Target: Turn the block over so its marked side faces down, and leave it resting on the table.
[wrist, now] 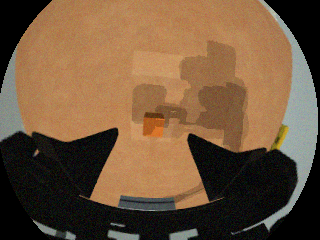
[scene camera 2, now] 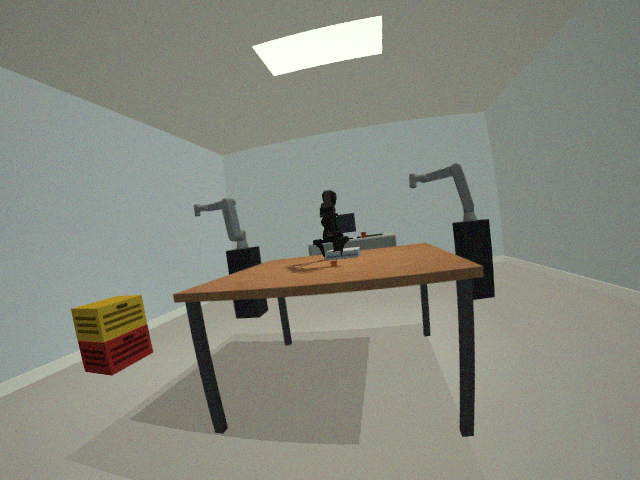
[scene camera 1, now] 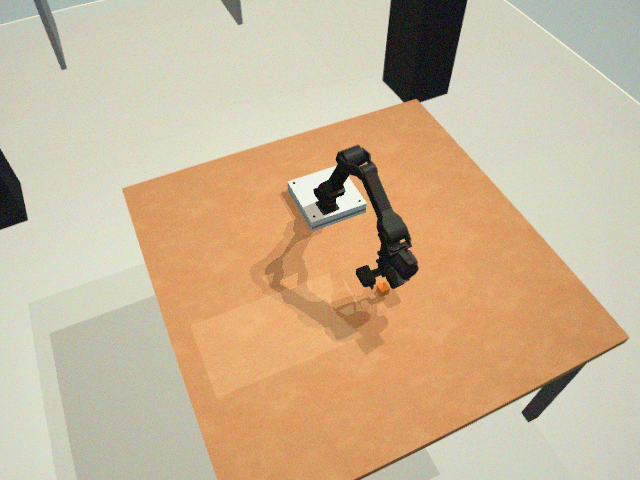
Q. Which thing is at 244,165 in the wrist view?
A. My gripper.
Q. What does my gripper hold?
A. Nothing.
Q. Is my gripper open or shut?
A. Open.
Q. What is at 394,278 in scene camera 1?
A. My gripper.
